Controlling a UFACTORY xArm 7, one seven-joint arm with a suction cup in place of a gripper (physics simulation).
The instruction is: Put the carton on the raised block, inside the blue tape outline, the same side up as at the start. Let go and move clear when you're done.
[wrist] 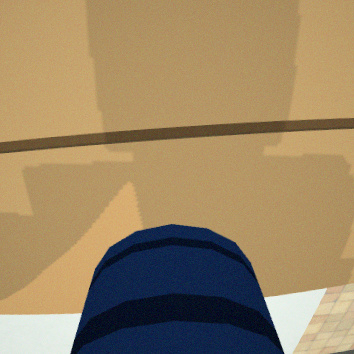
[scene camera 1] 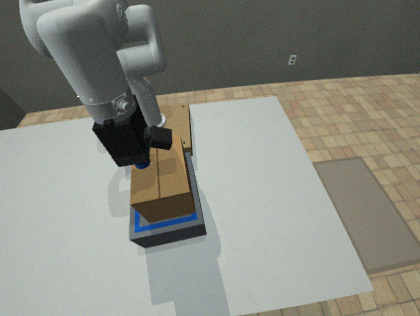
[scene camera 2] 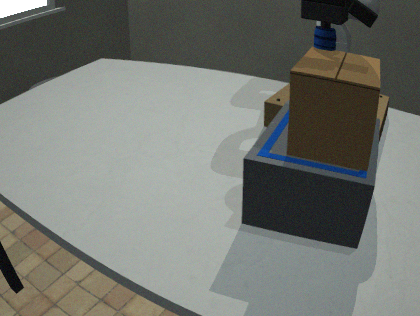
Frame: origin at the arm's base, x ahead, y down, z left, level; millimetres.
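Seen in the pictures: hand, its tool point: (wrist: 173,289) (scene camera 2: 324,47); arm's base, origin of its link: (scene camera 1: 152,122).
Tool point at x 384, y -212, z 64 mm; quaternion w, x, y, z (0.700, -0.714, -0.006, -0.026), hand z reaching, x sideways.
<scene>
Pixels of each thing's top centre, then the offset from my tool point to it. "pt": a spot on its surface instead. Level surfaces: height alone.
- brown carton, centre of its top: (wrist: 151,134) (scene camera 2: 342,63) (scene camera 1: 157,164) dx -5, dy +22, dz +29 mm
- dark grey raised block, centre of its top: (scene camera 2: 325,134) (scene camera 1: 163,189) dx -4, dy +151, dz +9 mm
- blue tape outline, a spot on its surface: (scene camera 2: 315,164) (scene camera 1: 167,223) pt dx +98, dy +151, dz +21 mm
- white table, height of its surface: dy +271 mm
The brown carton (scene camera 1: 172,185) (scene camera 2: 334,120) (wrist: 200,200) stands upright on the dark grey raised block (scene camera 1: 175,238) (scene camera 2: 307,202), its top seam facing up. The blue tape outline (scene camera 1: 167,223) (scene camera 2: 315,164) shows in front of it and on its left in scene view 2. The carton's base lies close to the right strip, which it partly hides. My blue suction cup (scene camera 1: 142,165) (scene camera 2: 325,39) (wrist: 175,280) is over the carton's top, off to one side of the seam. It looks slightly above the surface, with no hold on the carton; its lip is hidden in the wrist view.
The wooden base board (scene camera 1: 177,116) (scene camera 2: 276,111) of the arm lies just behind the block on the white table (scene camera 1: 260,200) (scene camera 2: 150,140). A brown mat (scene camera 1: 370,215) lies on the tiled floor beyond the table's right edge in scene view 1.
</scene>
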